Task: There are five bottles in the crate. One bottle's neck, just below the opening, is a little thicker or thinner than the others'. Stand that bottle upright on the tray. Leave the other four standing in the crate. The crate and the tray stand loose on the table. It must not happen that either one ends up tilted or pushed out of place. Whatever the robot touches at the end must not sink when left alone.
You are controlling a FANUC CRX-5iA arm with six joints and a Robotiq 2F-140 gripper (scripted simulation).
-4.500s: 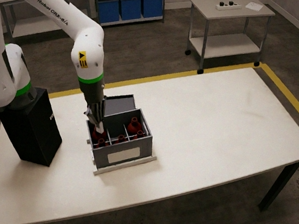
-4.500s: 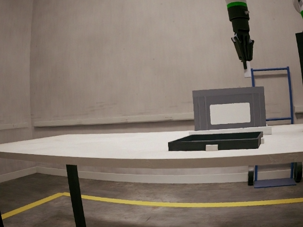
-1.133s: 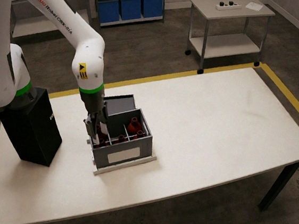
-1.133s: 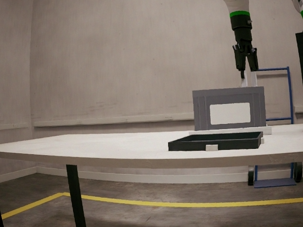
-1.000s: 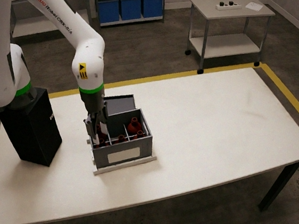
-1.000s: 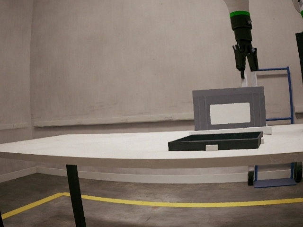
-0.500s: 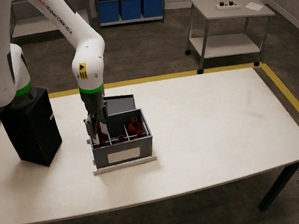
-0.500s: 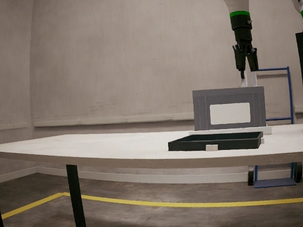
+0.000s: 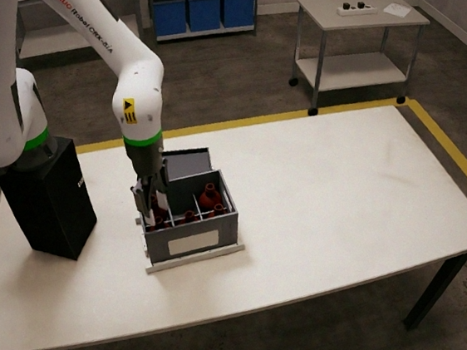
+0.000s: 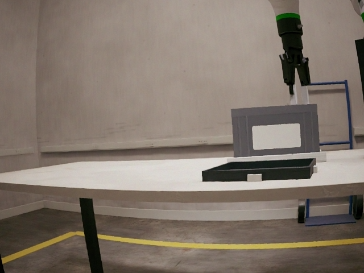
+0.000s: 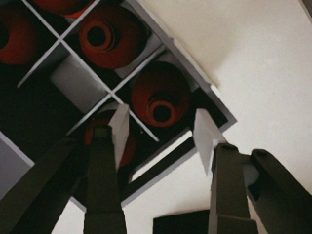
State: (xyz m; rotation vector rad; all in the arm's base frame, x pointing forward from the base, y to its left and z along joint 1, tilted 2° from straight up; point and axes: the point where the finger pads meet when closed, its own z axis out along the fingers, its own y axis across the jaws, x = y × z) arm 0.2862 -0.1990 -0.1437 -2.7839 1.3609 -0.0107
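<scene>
The bottle lies 13 cm below my hand, 9 cm to the left of it and 1 cm ahead of it. Round my hand: crate: 13 cm below, 9 cm ahead, 3 cm to the left; then dark tray: 31 cm to the left, 20 cm below, 16 cm ahead.
</scene>
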